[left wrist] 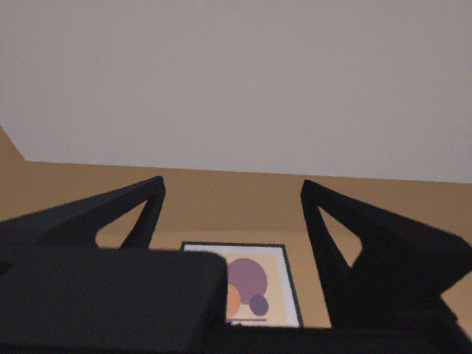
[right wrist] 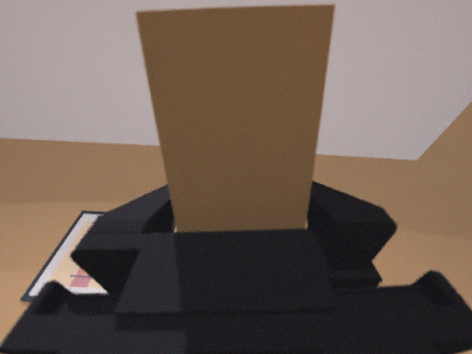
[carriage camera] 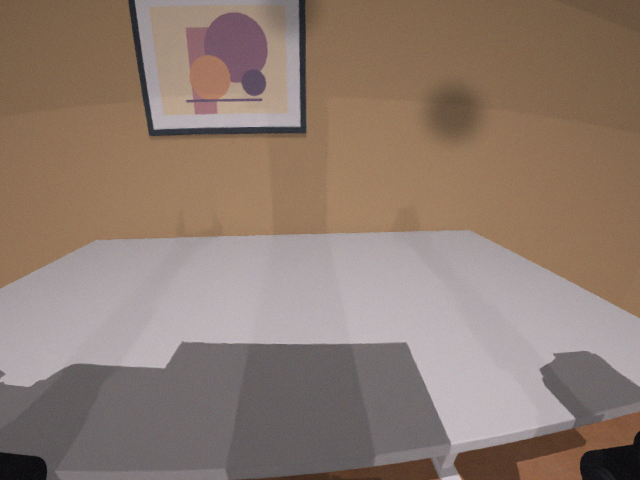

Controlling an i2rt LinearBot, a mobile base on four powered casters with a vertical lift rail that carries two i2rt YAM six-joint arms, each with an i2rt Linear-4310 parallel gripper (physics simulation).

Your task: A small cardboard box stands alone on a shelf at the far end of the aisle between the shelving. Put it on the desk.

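Places are measured from the left arm's base along level axes (x ahead, y left, z up), in centimetres.
Where they show: left gripper, fingertip midpoint: [left wrist: 232, 185].
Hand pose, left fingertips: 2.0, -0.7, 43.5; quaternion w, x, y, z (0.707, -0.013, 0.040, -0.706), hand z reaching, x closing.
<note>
Things, the pixels of their top centre, and the offset from my left fingertips, as dx, dy, dz. "*": a spot on its surface instead. Level surfaces: height alone.
- small cardboard box, middle of its top: [right wrist: 239, 108] -1.9, -64.2, +2.4
- desk, its level: dz -34.0
- white desk leg, surface spot: [carriage camera: 445, 463] * +43.7, -85.9, -122.2
- reddish-brown floor, its level: dz -129.0
The small cardboard box [right wrist: 240, 115] is upright in the right wrist view, a plain brown face held between the fingers of my right gripper [right wrist: 237, 172], which is shut on it. The box does not show in the carriage view. My left gripper [left wrist: 232, 185] is open and empty in the left wrist view, its two black fingertips wide apart. The desk [carriage camera: 289, 289] is a white top that fills the lower half of the carriage view, seen from above its near edge, with shadows across it. Black arm parts show at both bottom corners of that view.
A tan wall [carriage camera: 372, 175] stands behind the desk, with a dark-framed picture [carriage camera: 227, 130] [left wrist: 235, 244] [right wrist: 52, 255] on it. A white desk leg [carriage camera: 445, 463] and reddish-brown floor [carriage camera: 547, 444] show below the near edge at the right.
</note>
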